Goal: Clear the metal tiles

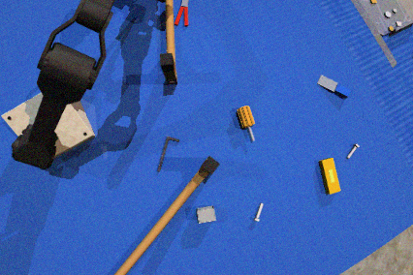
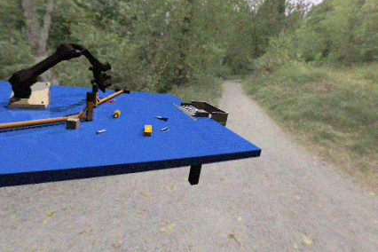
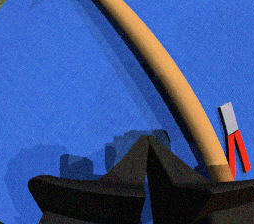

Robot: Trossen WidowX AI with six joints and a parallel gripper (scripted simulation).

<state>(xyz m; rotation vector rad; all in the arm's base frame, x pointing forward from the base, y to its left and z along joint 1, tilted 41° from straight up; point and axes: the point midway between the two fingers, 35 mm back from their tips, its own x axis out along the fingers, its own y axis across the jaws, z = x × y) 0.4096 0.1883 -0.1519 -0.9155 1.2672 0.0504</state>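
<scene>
The long scraper lies 50 mm ahead of my gripper tip, 10 mm to the right of it and 20 mm above it. Round my gripper tip: black hex key (160 mm behind, 420 mm to the right, 40 mm below); then red-handled tool (60 mm ahead, 90 mm to the right, 40 mm below); then orange-handled tool (40 mm ahead, 450 mm to the right, 30 mm below).
</scene>
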